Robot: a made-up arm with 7 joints.
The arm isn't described. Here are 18 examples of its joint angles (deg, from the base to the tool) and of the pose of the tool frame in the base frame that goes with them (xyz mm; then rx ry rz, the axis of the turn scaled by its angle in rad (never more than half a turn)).
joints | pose
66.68 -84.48 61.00 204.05 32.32 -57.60 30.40 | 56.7 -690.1 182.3 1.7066 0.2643 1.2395
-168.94 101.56 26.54 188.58 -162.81 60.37 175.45 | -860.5 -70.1 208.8 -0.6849 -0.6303 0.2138
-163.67 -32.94 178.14 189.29 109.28 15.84 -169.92 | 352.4 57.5 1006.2 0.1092 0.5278 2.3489
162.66 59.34 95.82 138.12 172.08 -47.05 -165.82 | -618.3 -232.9 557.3 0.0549 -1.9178 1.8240
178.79 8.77 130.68 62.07 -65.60 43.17 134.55 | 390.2 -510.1 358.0 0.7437 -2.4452 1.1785
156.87 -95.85 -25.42 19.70 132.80 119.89 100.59 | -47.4 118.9 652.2 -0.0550 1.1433 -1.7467
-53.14 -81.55 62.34 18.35 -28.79 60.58 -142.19 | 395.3 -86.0 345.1 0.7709 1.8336 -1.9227
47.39 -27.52 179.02 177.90 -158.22 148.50 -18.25 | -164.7 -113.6 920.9 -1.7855 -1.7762 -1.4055
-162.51 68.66 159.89 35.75 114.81 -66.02 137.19 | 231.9 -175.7 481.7 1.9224 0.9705 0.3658
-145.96 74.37 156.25 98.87 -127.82 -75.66 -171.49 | -129.7 -211.7 778.9 -1.1068 -0.4281 -1.1789
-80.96 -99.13 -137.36 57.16 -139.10 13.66 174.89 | -419.6 -135.7 -191.8 2.1929 1.5848 -1.0685
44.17 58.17 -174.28 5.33 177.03 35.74 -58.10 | -271.2 -293.8 233.3 -1.0234 -1.6194 2.2169
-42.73 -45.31 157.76 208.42 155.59 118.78 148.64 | -274.8 -11.1 879.8 1.1289 1.7263 -0.9722
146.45 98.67 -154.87 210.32 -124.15 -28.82 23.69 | -556.7 357.1 -144.6 -2.0072 -0.6518 0.4280
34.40 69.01 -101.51 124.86 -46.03 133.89 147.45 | 598.8 -82.7 587.7 -1.1008 -1.2087 1.5143
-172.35 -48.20 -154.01 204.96 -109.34 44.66 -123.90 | 418.8 -90.3 937.3 0.7603 0.7582 -0.5517
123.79 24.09 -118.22 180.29 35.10 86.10 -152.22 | -163.4 342.3 973.1 -0.5177 1.5010 0.6241
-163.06 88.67 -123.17 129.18 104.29 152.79 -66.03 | -707.4 116.1 302.7 -0.7031 2.4913 -0.5541
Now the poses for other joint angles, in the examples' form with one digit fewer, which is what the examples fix.
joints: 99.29 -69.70 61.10 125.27 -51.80 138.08 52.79
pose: -244 -464 690 -1.609 -0.632 -1.269
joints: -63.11 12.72 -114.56 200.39 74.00 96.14 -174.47
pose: 281 -246 921 1.356 1.534 -1.552
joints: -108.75 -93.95 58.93 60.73 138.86 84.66 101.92
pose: 612 -31 491 -0.705 1.819 -0.021
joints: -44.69 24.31 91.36 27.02 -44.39 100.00 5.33
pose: 222 246 5 1.667 1.392 -0.952
